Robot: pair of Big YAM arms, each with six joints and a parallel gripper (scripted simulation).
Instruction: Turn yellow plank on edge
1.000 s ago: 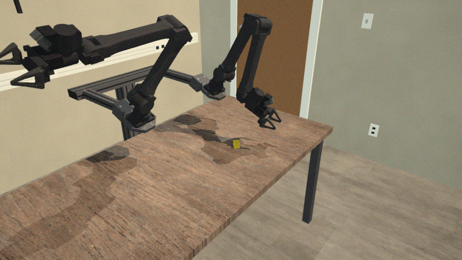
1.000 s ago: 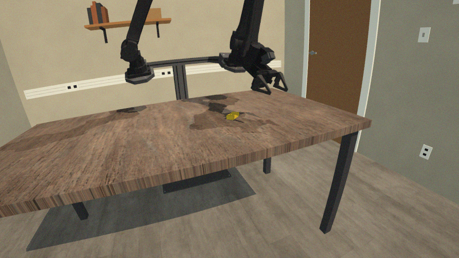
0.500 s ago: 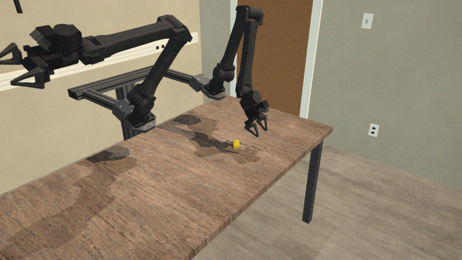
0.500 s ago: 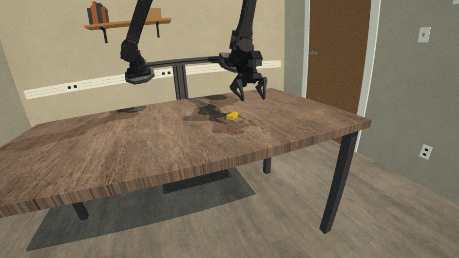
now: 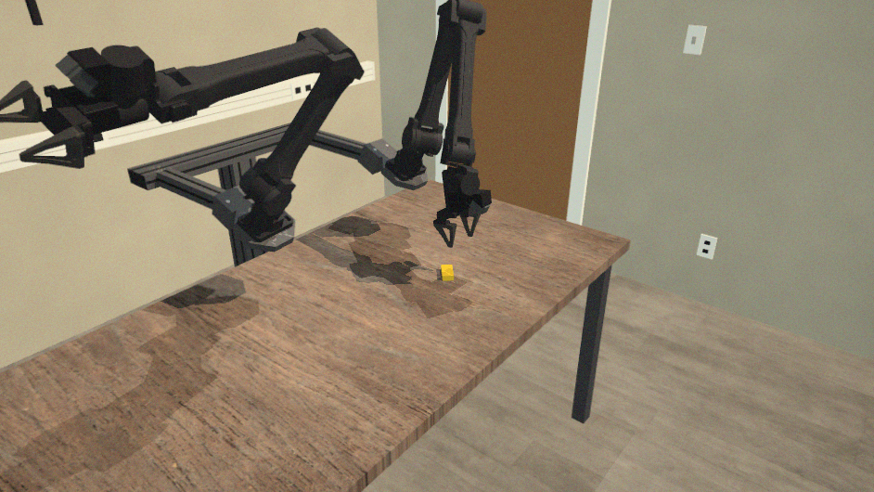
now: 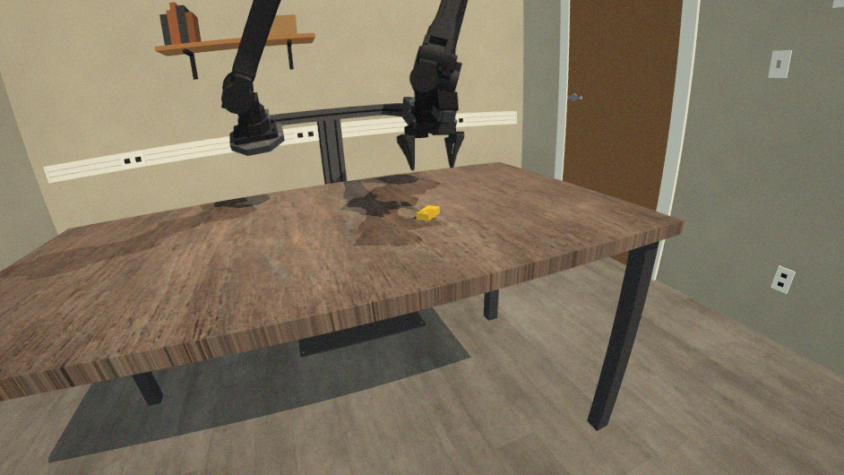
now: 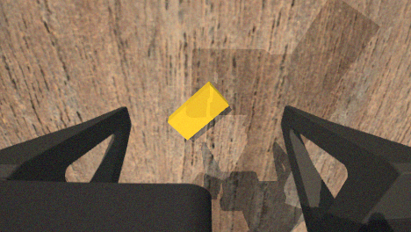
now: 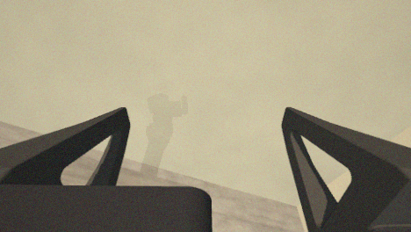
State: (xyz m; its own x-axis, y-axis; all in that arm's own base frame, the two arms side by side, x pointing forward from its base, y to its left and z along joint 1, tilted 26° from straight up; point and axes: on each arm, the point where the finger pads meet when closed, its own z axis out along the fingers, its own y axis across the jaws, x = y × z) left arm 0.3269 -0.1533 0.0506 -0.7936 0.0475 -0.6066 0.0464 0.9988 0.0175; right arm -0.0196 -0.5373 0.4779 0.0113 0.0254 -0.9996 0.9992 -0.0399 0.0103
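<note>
Right now my left hand is 50 mm past the yellow plank and 130 mm above it.
</note>
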